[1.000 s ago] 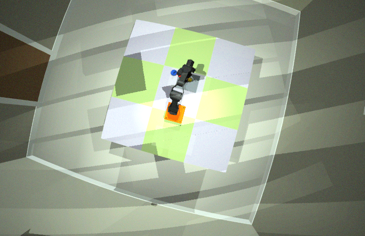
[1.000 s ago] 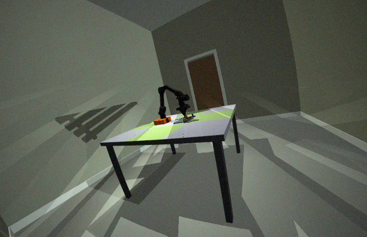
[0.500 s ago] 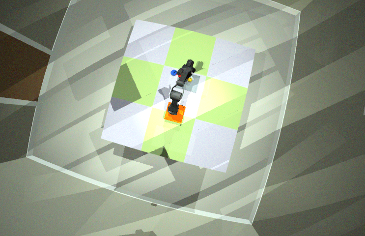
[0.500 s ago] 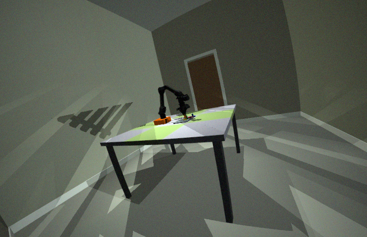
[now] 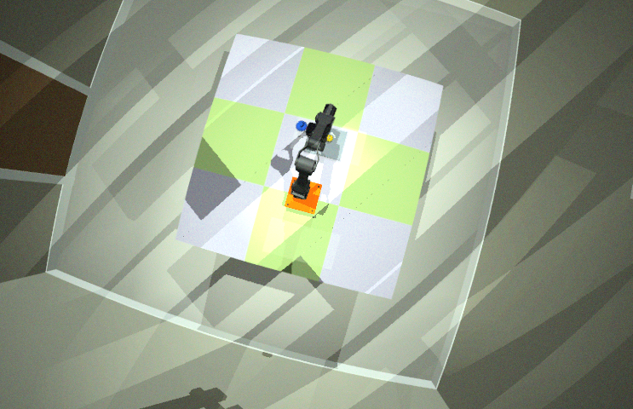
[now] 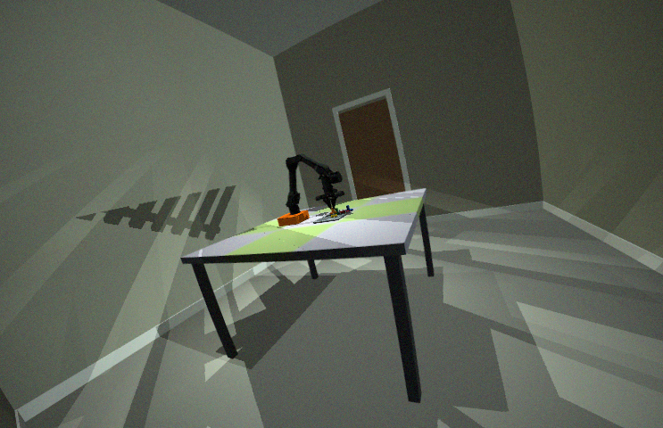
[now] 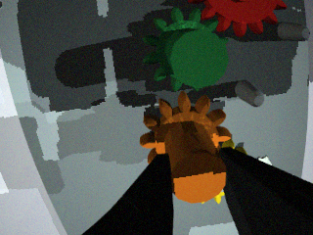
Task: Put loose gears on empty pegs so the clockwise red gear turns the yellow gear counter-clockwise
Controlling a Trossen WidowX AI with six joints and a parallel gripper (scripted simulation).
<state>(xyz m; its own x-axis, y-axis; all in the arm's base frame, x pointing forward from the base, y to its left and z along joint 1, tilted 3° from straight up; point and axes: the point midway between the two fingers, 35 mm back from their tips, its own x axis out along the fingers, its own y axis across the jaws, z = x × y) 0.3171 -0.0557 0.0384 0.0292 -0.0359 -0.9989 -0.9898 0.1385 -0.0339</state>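
My gripper tip is now 10 mm above the orange gear. The rest, counted from my gripper tip: red gear (40 mm ahead, 60 mm to the left, 40 mm below); then white arrow mark (40 mm ahead, 50 mm to the right, 40 mm below); then green gear (10 mm ahead, 40 mm to the left, 30 mm below).
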